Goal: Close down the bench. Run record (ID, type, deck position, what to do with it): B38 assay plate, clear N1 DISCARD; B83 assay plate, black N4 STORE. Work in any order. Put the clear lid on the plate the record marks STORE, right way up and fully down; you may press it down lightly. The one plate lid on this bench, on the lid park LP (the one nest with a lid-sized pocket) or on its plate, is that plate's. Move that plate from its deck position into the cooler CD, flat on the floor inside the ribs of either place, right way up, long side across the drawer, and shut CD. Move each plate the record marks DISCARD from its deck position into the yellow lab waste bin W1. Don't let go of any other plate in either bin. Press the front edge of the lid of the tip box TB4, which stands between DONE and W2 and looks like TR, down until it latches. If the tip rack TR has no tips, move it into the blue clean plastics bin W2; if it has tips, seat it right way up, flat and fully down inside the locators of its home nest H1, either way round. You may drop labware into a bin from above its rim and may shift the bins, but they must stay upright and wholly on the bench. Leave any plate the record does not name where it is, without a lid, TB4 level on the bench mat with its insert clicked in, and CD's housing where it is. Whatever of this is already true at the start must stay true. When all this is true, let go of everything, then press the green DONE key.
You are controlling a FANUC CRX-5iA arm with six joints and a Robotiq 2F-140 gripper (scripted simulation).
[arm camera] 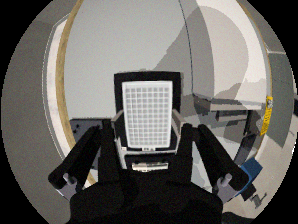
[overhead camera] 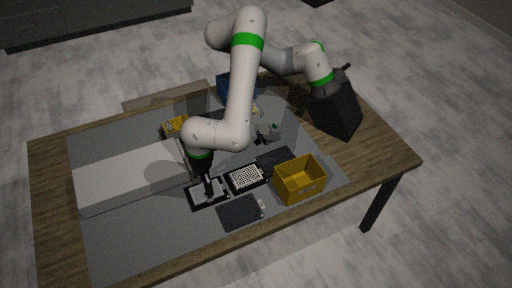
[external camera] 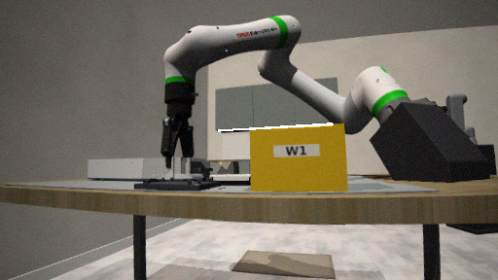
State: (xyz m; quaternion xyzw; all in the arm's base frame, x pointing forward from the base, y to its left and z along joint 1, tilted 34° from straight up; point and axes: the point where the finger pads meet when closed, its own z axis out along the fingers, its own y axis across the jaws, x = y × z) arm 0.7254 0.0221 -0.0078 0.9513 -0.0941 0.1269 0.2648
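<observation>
Now: hand 30 mm above the black deck nest. Round my hand: clear lid (210 mm to the right, 60 mm ahead, 10 mm below); clear plate (20 mm below); pale well plate (180 mm behind, 40 mm to the left, 20 mm below).
</observation>
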